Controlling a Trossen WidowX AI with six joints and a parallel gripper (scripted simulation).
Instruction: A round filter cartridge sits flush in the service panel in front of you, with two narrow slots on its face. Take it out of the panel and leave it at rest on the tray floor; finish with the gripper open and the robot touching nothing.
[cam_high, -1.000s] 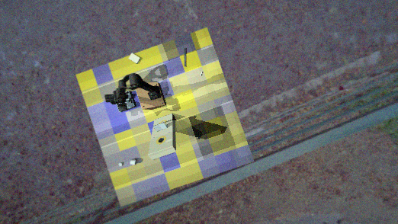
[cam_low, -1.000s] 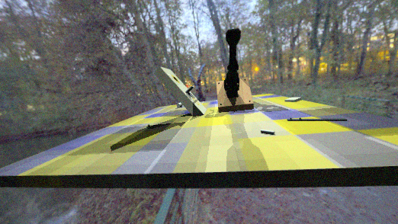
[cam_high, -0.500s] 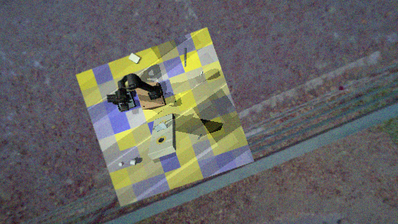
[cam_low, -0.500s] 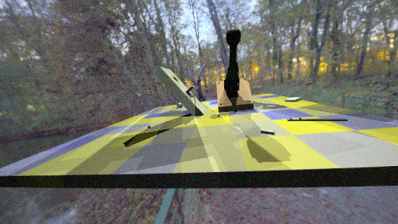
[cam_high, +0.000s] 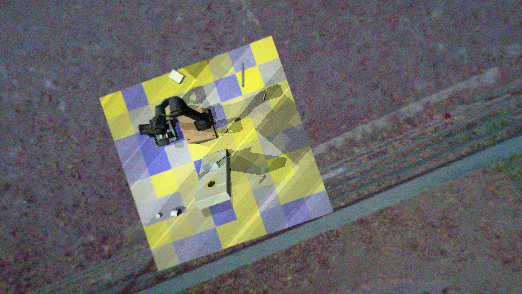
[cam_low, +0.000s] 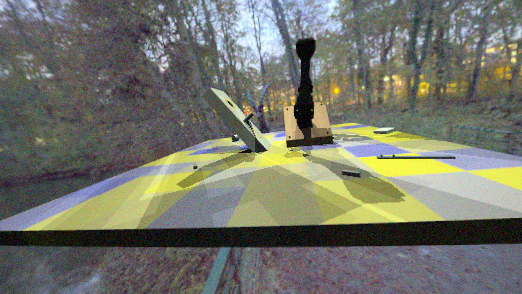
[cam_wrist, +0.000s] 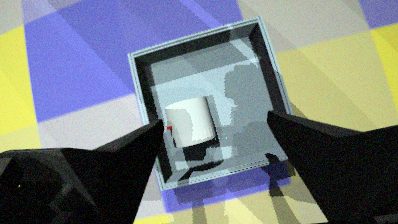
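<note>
Now: gripper tip 3 cm above the round filter cartridge, 2 cm short of it and 1 cm to the right of it. The rest, counted from my gripper tip: white block 33 cm behind, 22 cm to the left, 5 cm below; cream service panel 41 cm ahead, 23 cm to the left, 11 cm above; grey-rimmed tray 5 cm below, 2 cm to the right, 1 cm behind.
</note>
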